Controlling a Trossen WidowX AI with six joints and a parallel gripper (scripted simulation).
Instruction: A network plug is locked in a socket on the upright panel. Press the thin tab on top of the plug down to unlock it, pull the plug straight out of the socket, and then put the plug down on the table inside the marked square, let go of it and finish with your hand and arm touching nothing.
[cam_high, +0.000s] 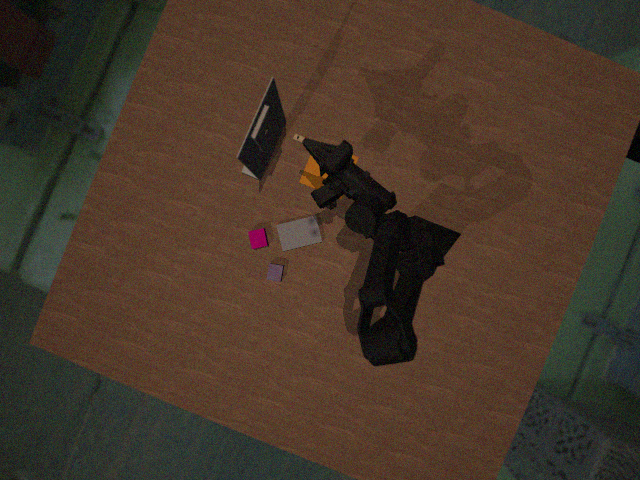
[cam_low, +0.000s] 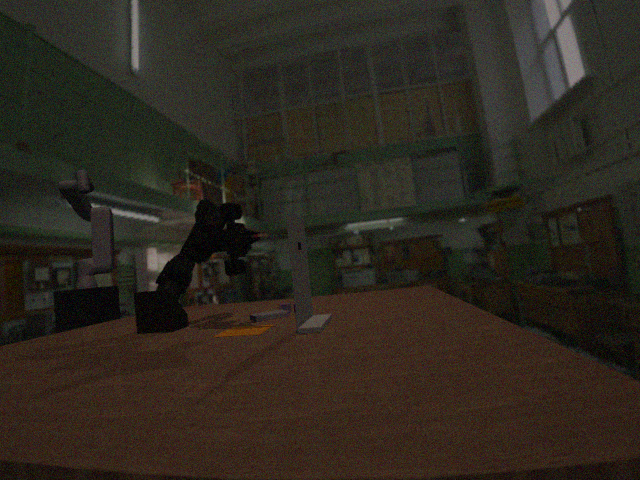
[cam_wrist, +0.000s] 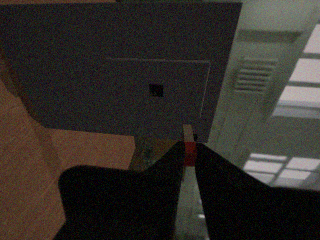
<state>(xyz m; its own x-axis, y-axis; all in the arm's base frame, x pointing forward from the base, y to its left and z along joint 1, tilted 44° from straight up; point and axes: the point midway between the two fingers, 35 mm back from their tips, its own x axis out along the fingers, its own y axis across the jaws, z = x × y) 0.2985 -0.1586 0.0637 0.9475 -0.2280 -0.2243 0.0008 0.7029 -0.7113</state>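
My gripper tip is 6 cm past the orange marked square, 1 cm to the left of it and 23 cm above it. From my gripper tip the other things lie so: network plug (1 cm ahead); upright grey panel (10 cm ahead, 11 cm below); grey flat plate (5 cm behind, 18 cm to the left, 23 cm below).
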